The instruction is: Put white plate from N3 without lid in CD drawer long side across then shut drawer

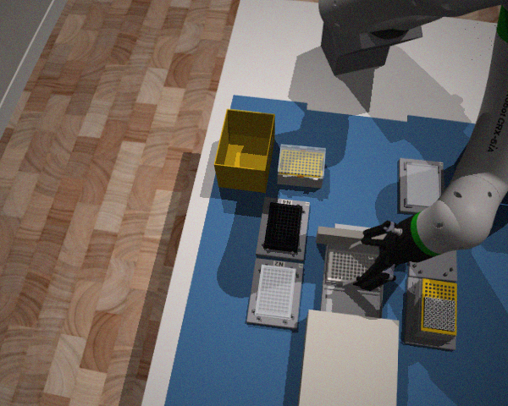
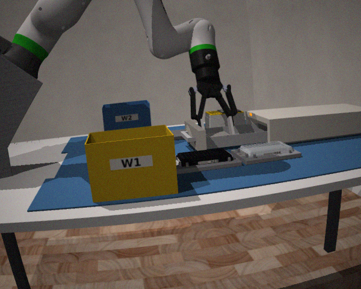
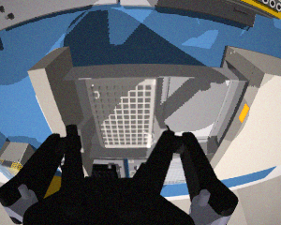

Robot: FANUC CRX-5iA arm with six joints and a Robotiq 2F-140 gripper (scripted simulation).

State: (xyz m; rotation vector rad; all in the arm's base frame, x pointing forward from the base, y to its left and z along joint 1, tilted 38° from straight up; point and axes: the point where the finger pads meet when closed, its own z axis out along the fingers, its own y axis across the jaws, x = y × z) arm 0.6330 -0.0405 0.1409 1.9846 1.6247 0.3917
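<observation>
The cooler drawer lies 3 cm ahead of my hand and 2 cm below it. From my hand the other things lie so: black plate 9 cm behind, 19 cm to the right, 2 cm below; lid 26 cm behind, 17 cm to the left, 3 cm below; yellow rack 7 cm ahead, 19 cm to the left, 1 cm above.
</observation>
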